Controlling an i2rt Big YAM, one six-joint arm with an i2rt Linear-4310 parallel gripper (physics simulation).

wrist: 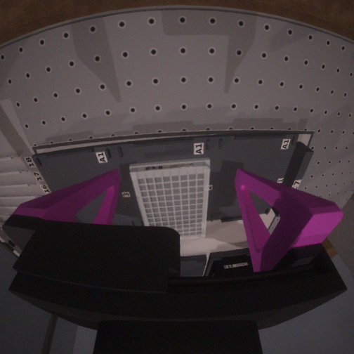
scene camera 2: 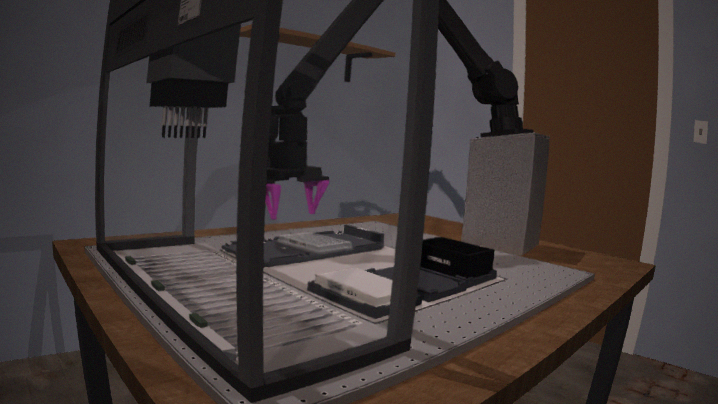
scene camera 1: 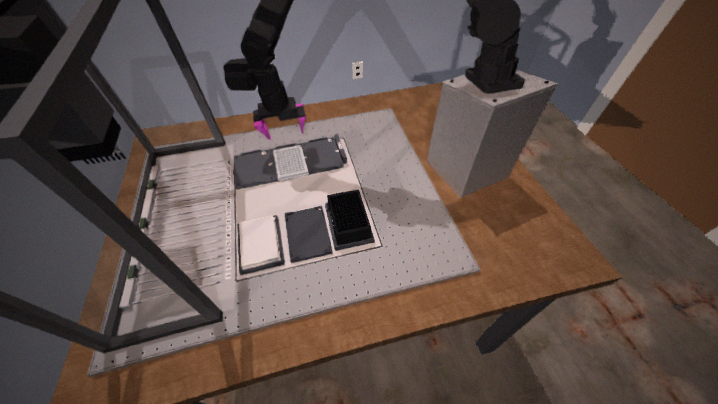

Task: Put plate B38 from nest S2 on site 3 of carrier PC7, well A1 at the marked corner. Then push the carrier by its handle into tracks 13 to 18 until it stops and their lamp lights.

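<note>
The clear plate lies on the middle of the dark carrier, between labels 3 and 2; its right edge partly covers label 2. Label 3 and the leftmost A1 mark show to its left in the wrist view. The carrier's upright handle is at its right end. Its left end is beside track numbers 16 to 18. My gripper is open and empty above the carrier, apart from the plate. The wells' lettering is too small to read.
The grooved tracks lie left, inside a dark frame. In front of the carrier are a white plate, a dark nest without a plate and a black box.
</note>
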